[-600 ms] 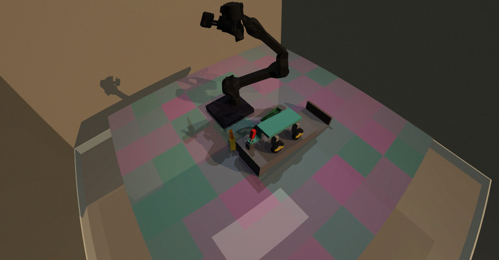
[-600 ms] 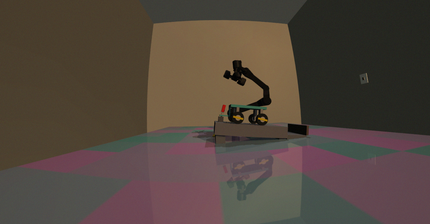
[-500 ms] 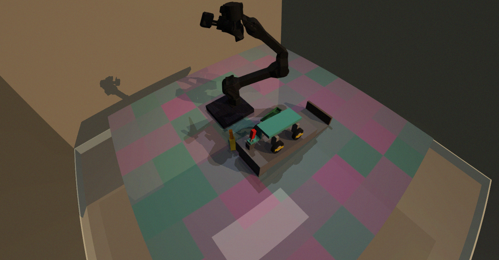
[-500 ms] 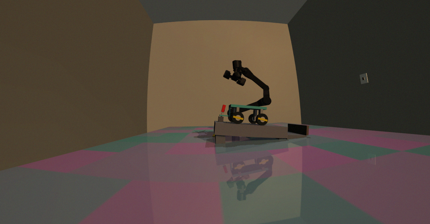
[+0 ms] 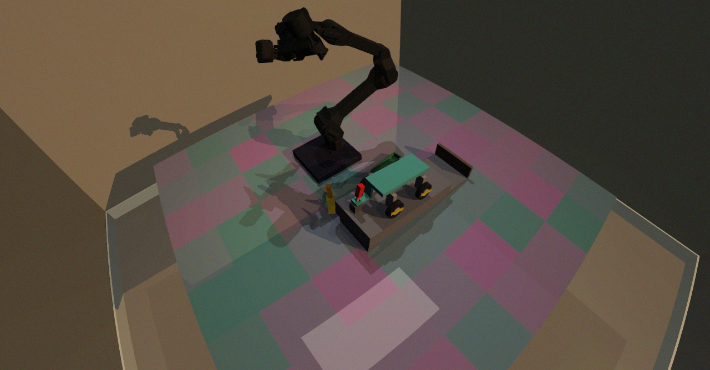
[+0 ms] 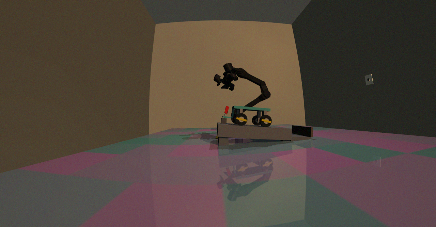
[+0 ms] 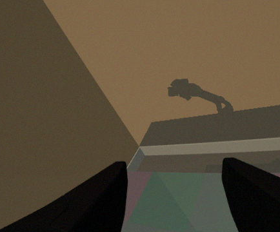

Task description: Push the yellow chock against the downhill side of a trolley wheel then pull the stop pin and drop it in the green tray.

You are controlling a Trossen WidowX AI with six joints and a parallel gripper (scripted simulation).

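Right now my gripper tip is 35 cm above the yellow chock, 34 cm short of it and 2 cm to the left of it. Also, from my gripper tip: trolley (48 cm ahead, 26 cm below, 12 cm to the left); red-headed stop pin (45 cm ahead, 24 cm below, 1 cm to the left); green tray (38 cm below, 35 cm ahead, 22 cm to the left).
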